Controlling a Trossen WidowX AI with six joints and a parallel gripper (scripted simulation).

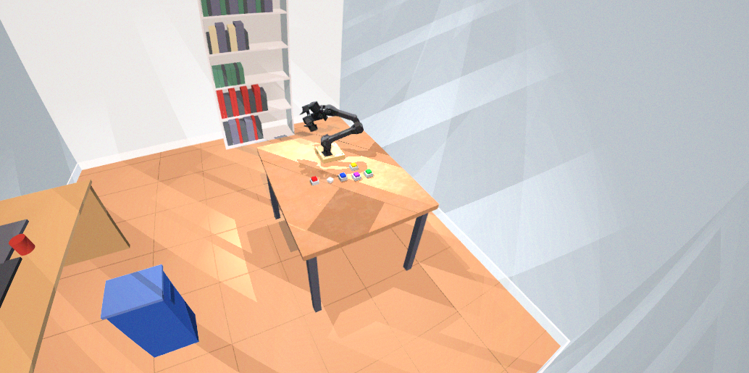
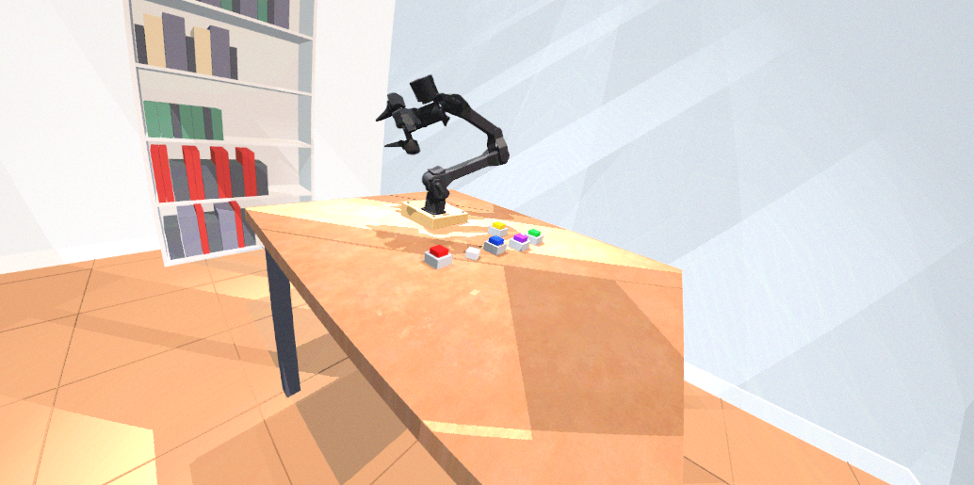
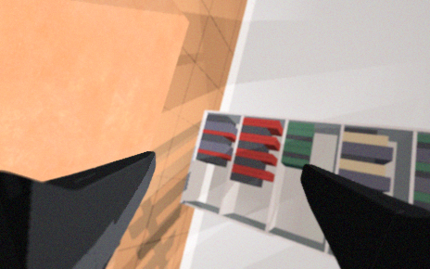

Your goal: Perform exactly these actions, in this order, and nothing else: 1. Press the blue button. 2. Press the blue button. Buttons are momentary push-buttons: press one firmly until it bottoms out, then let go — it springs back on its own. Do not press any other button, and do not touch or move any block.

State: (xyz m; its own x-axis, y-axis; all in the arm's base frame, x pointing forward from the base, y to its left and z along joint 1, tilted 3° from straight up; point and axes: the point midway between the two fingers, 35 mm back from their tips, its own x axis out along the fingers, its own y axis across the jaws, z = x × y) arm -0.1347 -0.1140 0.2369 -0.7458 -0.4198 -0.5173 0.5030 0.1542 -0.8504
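Now: gripper tip 42 cm short of the blue button, 24 cm above it and 11 cm to the right of it. Round my gripper tip: yellow button 35 cm ahead, 24 cm below, 23 cm to the left; white block 40 cm ahead, 26 cm below, 3 cm to the left; red button 37 cm ahead, 24 cm below, 7 cm to the right.
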